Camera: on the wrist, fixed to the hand. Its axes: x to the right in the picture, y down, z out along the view.
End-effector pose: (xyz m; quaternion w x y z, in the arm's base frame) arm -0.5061 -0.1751 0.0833 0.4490 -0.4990 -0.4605 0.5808
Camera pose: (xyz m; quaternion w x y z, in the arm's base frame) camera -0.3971 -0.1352 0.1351 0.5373 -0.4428 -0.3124 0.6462
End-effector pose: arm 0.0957 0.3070 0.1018 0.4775 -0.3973 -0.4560 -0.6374
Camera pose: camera 0.0208 0.2069 0.0785 0.5780 -0.2866 -0.5353 -0.5452
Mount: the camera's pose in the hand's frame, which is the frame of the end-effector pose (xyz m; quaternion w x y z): 0.0198 -0.0646 -0.1077 0.9814 0.1854 0.0419 0.0261
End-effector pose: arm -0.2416 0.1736 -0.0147 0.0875 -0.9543 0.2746 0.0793
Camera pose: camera -0.1792 0.1947 0.0940 0.2492 -0.9165 0.3128 -0.0108
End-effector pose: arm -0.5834 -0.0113 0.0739 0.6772 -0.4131 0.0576 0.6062
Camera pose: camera -0.4766 -0.0588 0.0238 0.7230 -0.3038 0.2081 0.5846
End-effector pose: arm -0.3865 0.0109 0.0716 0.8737 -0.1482 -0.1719 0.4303
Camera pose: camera -0.2838 -0.0230 0.0047 0.8809 -0.0060 -0.0484 0.4708
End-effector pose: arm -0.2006 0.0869 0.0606 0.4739 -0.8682 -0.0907 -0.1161
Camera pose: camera -0.2114 0.0315 0.1745 0.6329 -0.7617 -0.0680 -0.1211
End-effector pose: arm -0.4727 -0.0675 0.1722 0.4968 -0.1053 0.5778 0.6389
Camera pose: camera -0.4808 -0.1586 0.0838 0.4662 -0.0229 0.7091 0.5285
